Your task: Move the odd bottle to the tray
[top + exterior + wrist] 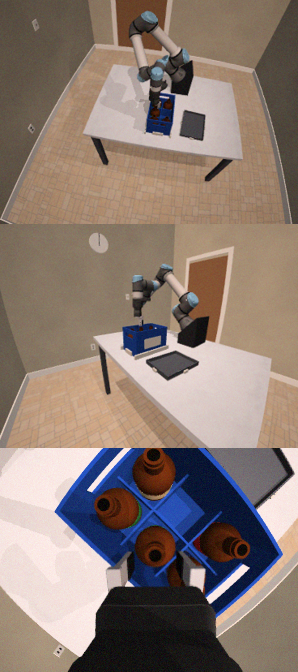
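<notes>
Now: hand 12 cm above the blue crate and 5 cm to the right of it. Also, from my hand: dark tray 32 cm to the left, 19 cm below, 1 cm ahead; then bottle 11 cm below, 8 cm ahead.
</notes>
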